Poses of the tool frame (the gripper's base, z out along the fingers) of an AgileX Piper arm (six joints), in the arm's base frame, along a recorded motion.
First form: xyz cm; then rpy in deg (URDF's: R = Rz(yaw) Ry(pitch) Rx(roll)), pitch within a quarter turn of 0, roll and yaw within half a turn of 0.
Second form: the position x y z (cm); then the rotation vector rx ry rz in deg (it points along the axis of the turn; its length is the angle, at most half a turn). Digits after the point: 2 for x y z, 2 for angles.
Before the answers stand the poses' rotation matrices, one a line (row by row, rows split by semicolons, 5 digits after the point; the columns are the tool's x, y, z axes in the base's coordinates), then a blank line. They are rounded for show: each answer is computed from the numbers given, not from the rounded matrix.
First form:
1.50 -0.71 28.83 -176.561 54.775 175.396
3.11 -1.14 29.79 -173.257 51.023 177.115
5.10 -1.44 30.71 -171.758 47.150 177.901
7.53 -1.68 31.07 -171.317 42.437 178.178
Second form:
-0.57493 0.12897 0.80798; 0.04630 0.99104 -0.12525; -0.81689 -0.03460 -0.57575
-0.62821 0.14115 0.76513; 0.03166 0.98723 -0.15612; -0.77740 -0.07386 -0.62466
-0.67963 0.14128 0.71983; 0.02491 0.98516 -0.16983; -0.73314 -0.09749 -0.67306
-0.73765 0.13325 0.66191; 0.02346 0.98480 -0.17210; -0.67478 -0.11142 -0.72956

1.50 -0.71 28.83 6.98 125.08 -6.36
3.11 -1.14 29.79 6.87 128.75 -9.14
5.10 -1.44 30.71 6.60 132.55 -10.62
7.53 -1.68 31.07 6.23 137.23 -11.27

